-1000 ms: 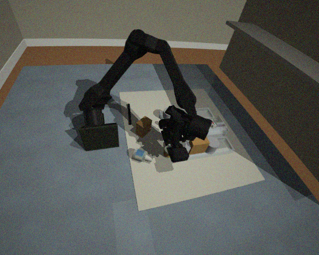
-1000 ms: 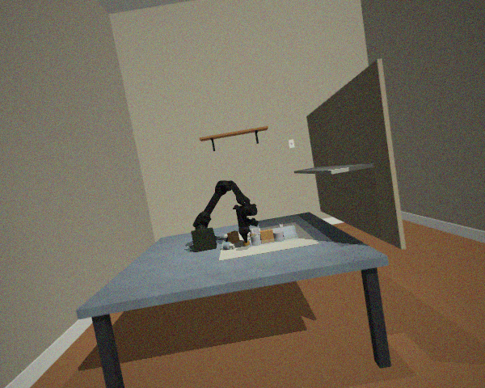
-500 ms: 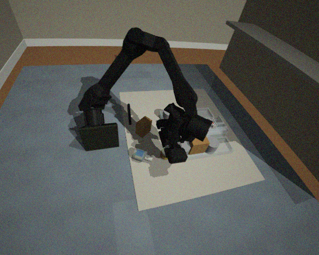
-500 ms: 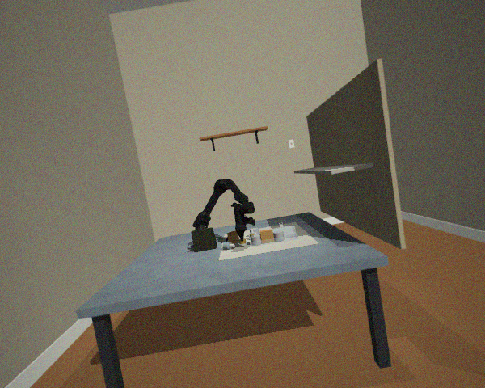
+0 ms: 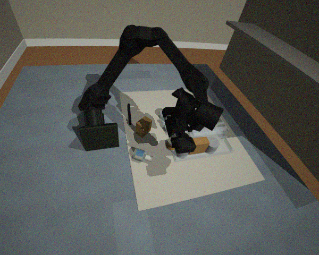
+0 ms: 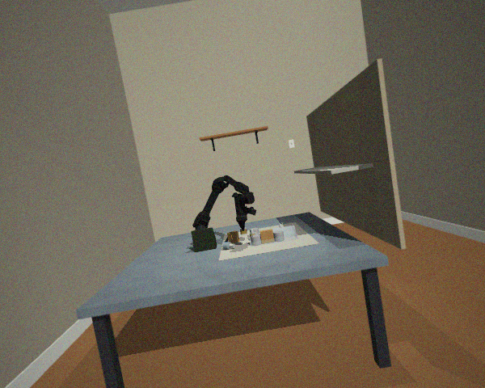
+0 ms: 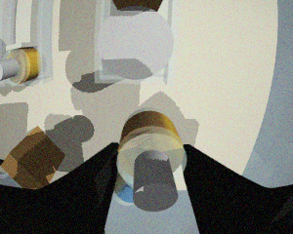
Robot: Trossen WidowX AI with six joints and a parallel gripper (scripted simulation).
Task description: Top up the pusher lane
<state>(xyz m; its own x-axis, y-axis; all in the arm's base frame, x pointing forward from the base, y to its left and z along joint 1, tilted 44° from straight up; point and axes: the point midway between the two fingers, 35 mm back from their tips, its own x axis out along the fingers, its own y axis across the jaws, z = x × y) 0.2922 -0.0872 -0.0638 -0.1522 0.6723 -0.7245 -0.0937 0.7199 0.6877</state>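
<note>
Right now my gripper tip is 19 cm short of the clear sprung lane, 13 cm to the right of it and 8 cm above it. From my gripper tip the other things lie so: red mark: 22 cm ahead, 12 cm to the left, 3 cm below; then black post: 26 cm to the left, 15 cm behind, 9 cm below.
</note>
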